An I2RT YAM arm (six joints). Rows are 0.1 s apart.
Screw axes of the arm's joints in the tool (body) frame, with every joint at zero. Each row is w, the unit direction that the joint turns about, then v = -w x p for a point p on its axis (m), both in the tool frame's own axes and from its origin. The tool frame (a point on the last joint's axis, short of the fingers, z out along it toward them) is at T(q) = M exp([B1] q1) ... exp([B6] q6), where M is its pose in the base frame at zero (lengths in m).
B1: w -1 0 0 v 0 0.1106 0
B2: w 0 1 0 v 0.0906 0 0.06
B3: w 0 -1 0 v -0.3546 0 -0.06
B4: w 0 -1 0 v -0.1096 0 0
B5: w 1 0 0 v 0 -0.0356 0
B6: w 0 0 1 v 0 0 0
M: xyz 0.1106 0 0.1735 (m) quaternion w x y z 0.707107 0 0.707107 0
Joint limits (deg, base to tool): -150..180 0..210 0..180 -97..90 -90..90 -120..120
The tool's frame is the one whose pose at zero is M.
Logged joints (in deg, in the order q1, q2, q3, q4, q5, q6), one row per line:
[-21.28 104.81 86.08 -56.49 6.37 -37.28]
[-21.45 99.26 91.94 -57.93 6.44 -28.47]
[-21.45 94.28 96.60 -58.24 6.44 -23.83]
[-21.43 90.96 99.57 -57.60 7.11 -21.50]
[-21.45 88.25 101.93 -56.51 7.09 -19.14]
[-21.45 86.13 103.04 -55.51 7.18 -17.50]
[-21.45 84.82 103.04 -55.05 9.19 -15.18]
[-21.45 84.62 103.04 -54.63 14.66 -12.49]
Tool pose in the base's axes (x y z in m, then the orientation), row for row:
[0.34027 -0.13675 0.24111 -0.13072 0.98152 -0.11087 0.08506]
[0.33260 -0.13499 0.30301 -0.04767 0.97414 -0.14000 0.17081]
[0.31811 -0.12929 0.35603 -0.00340 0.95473 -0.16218 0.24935]
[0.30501 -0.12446 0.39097 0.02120 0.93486 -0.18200 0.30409]
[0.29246 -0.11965 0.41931 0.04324 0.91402 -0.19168 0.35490]
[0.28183 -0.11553 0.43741 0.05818 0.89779 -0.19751 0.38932]
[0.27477 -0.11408 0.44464 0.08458 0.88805 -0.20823 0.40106]
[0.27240 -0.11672 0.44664 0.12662 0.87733 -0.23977 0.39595]
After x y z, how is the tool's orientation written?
As a quaternion, x y z w.
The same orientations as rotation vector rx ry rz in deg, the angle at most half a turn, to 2 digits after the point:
[-22.33 167.70 -18.94]
[-7.76 158.51 -22.78]
[-0.53 148.99 -25.31]
[3.22 141.89 -27.62]
[6.40 135.33 -28.38]
[8.48 130.78 -28.77]
[12.25 128.65 -30.17]
[18.39 127.40 -34.82]

